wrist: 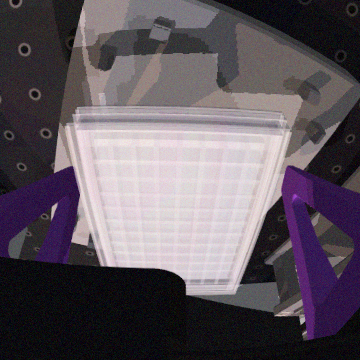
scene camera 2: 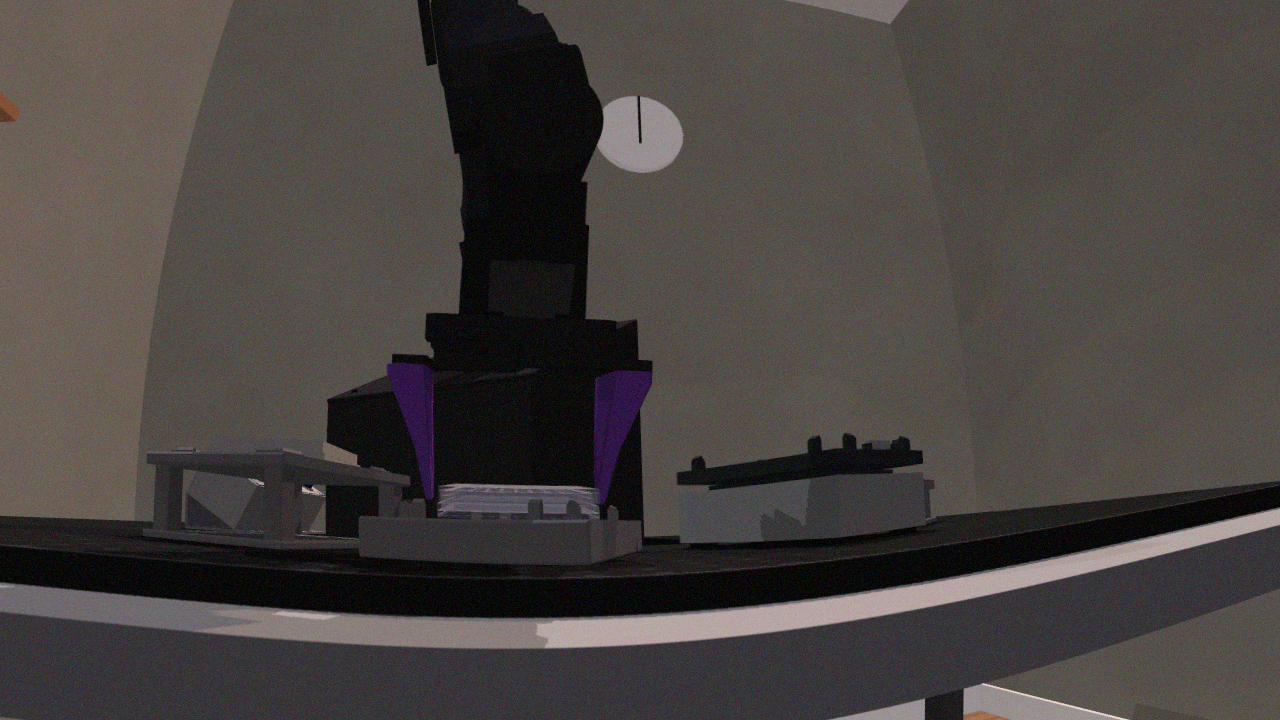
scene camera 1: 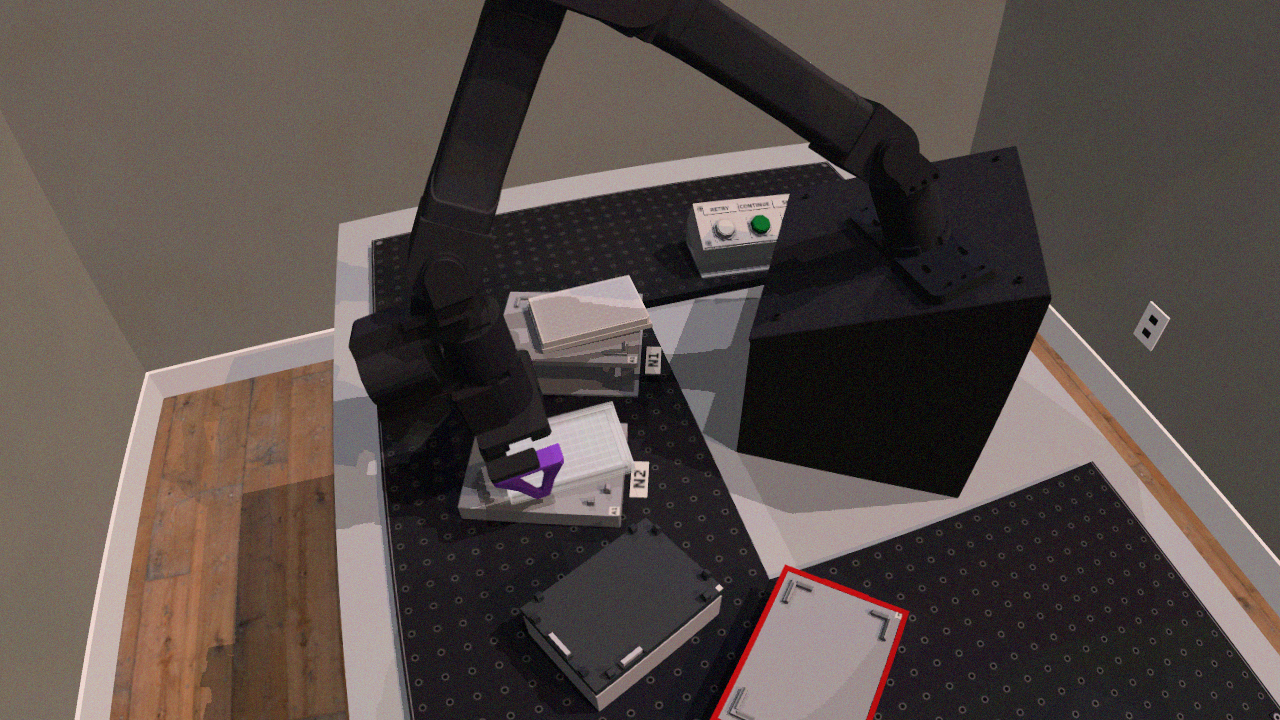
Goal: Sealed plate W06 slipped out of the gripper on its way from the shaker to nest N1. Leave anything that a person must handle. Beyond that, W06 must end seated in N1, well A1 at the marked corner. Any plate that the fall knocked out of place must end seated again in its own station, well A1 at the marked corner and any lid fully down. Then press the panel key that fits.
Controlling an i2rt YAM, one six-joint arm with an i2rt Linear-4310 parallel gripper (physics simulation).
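Seen in the pictures: gripper, fingertip midpoint: (wrist: pixel 180 177) (scene camera 2: pixel 514 501) (scene camera 1: pixel 532 458); arm's base, origin of the base link: (scene camera 1: pixel 918 244).
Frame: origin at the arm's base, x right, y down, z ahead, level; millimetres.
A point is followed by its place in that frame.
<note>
My gripper (scene camera 1: pixel 523 474) {z 397, x -8, y 190 mm} (scene camera 2: pixel 516 499) {z 397, x -8, y 190 mm} (wrist: pixel 180 177) {z 397, x -8, y 190 mm} is open, its purple fingers low on either side of a clear-lidded, gridded plate (scene camera 1: pixel 590 443) {z 336, x -13, y 178 mm} (scene camera 2: pixel 519 498) {z 428, x -11, y 190 mm} (wrist: pixel 175 200) {z 391, x -10, y 182 mm}. I see no grip on it. This plate lies skewed on nest N2 (scene camera 1: pixel 537 512) {z 402, x -66, y 202 mm} (scene camera 2: pixel 474 540) {z 465, x 10, y 211 mm} (wrist: pixel 260 55) {z 452, x 18, y 201 mm}, off its corner posts. A second, pale plate (scene camera 1: pixel 590 311) {z 301, x 156, y 152 mm} (scene camera 2: pixel 268 444) {z 364, x 158, y 158 mm} lies turned on the raised nest N1 (scene camera 1: pixel 516 310) {z 383, x 200, y 168 mm} (scene camera 2: pixel 214 461) {z 406, x 177, y 174 mm}. No W06 label is readable on either plate. The panel (scene camera 1: pixel 738 257) {z 71, x 284, y 209 mm} has a white RETRY key (scene camera 1: pixel 725 228) {z 95, x 280, y 154 mm}, a green CONTINUE key (scene camera 1: pixel 760 223) {z 45, x 280, y 153 mm} and a partly hidden third label.
A dark-topped station (scene camera 1: pixel 626 595) {z 342, x -194, y 168 mm} (scene camera 2: pixel 796 519) {z 403, x -171, y 206 mm} with corner posts stands beside N2. A red-edged pale nest (scene camera 1: pixel 819 640) {z 194, x -274, y 183 mm} with corner brackets lies to its right in the first scene view. The black arm pedestal (scene camera 1: pixel 886 394) {z 61, x -90, y 103 mm} hides the panel's right end. The table edge (scene camera 2: pixel 716 617) {z 580, x -73, y 235 mm} runs close behind N2.
</note>
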